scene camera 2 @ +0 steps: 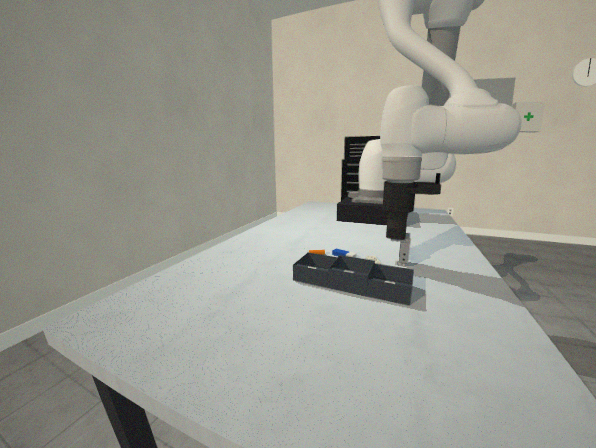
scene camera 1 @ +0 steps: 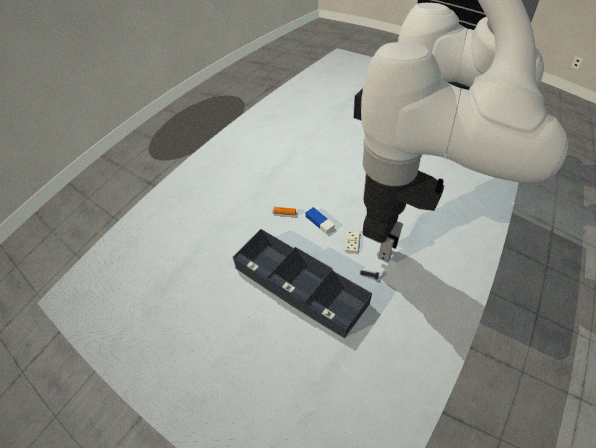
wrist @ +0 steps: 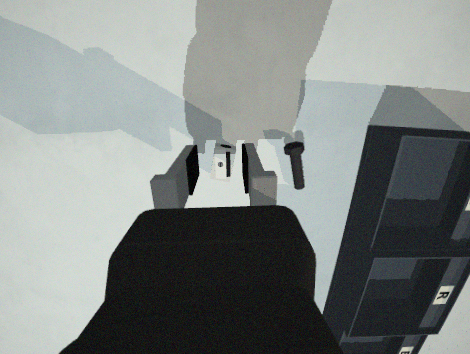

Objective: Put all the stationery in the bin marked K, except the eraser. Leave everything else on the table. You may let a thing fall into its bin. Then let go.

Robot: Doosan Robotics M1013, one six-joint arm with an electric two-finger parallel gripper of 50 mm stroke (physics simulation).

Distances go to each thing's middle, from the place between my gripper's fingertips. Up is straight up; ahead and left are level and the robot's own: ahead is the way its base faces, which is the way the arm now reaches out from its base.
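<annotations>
The pencil sharpener point(wrist: 224, 155) is 1 cm to the right of my hand and 1 cm below it. I also see the dark three-compartment tray point(scene camera 1: 309, 285), which is 15 cm ahead of my hand, 10 cm to the right of it and 1 cm above it.
</annotations>
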